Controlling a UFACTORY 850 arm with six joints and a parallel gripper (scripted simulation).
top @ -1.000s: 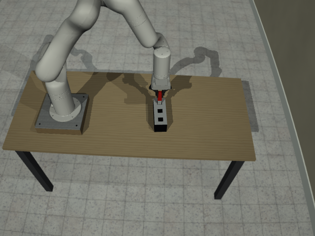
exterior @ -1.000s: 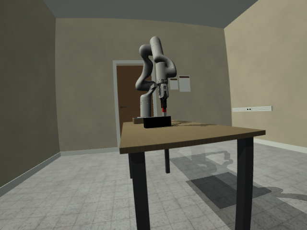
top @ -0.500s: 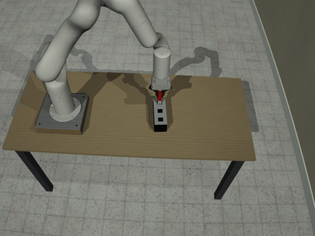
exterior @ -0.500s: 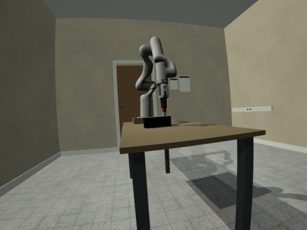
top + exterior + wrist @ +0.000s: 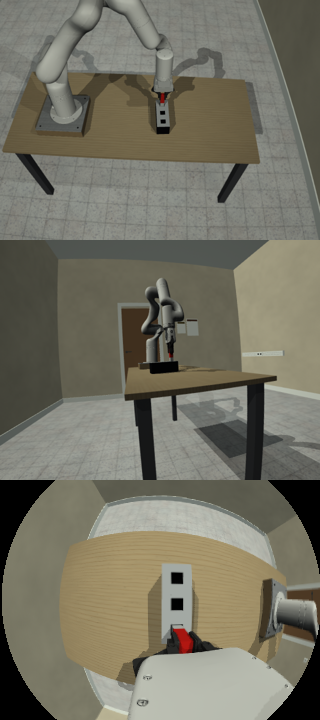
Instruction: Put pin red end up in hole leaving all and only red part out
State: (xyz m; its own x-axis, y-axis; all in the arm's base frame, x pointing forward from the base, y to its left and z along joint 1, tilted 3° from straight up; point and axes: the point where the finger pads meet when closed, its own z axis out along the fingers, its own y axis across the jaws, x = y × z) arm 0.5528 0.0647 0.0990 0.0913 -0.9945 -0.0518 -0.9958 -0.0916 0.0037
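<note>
My hand is 20 mm above the pin. The rest, counted from my hand: black block (110 mm below, 60 mm to the right, 10 mm ahead).
</note>
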